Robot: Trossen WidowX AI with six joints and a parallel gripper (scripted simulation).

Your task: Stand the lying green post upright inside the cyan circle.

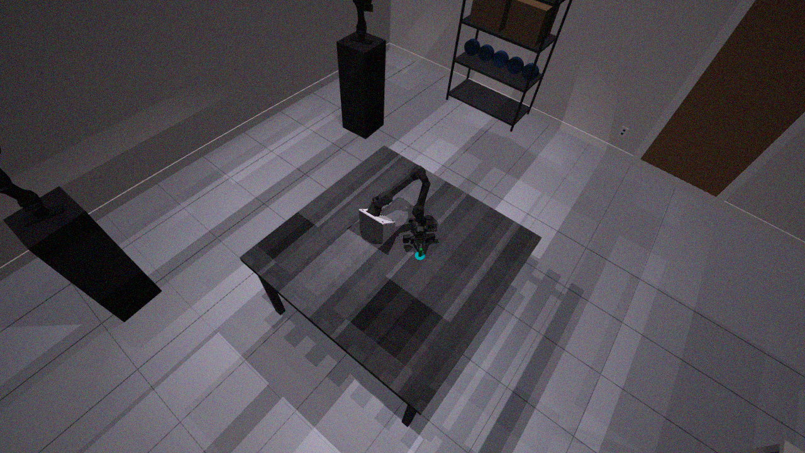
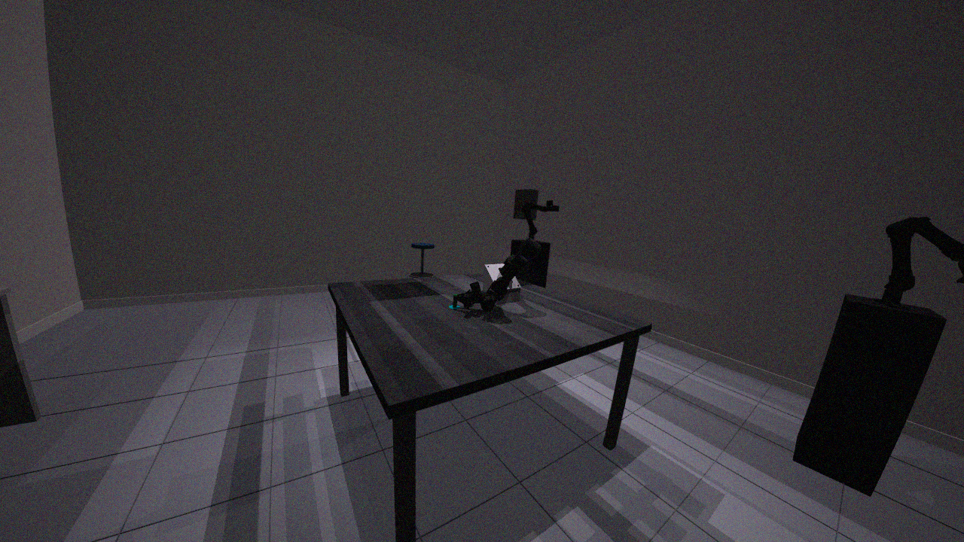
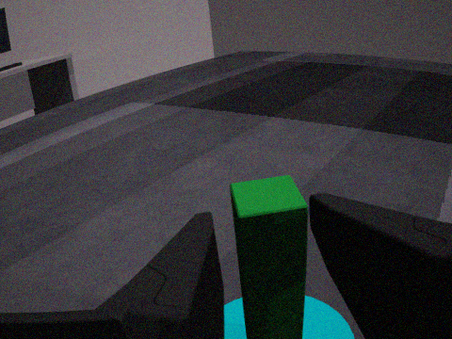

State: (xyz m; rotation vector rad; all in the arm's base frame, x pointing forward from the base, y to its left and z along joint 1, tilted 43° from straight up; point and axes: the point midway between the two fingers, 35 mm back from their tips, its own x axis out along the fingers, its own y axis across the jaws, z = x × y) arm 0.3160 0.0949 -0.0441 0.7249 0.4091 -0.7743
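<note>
Right now the green post is 20 mm below my gripper tip. The rest, counted from my gripper tip: cyan circle: 60 mm below.
</note>
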